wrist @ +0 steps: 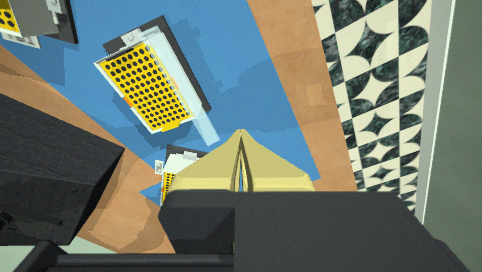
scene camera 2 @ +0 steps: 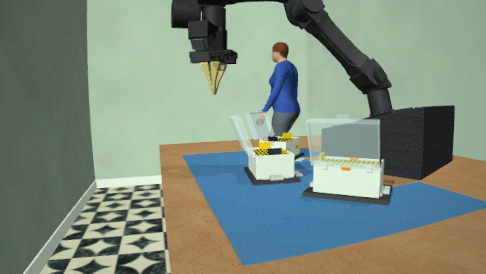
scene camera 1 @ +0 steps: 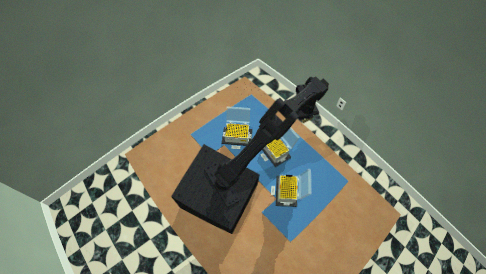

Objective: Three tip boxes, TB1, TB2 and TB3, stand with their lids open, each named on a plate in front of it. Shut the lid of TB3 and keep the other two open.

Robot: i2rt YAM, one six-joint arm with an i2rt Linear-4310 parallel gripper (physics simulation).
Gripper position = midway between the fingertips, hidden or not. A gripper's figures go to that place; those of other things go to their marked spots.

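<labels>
Blue mat (wrist: pixel 227 54), 0.31 m from the lens. Gripper (wrist: pixel 240 136), 0.13 m from the lens.
</labels>
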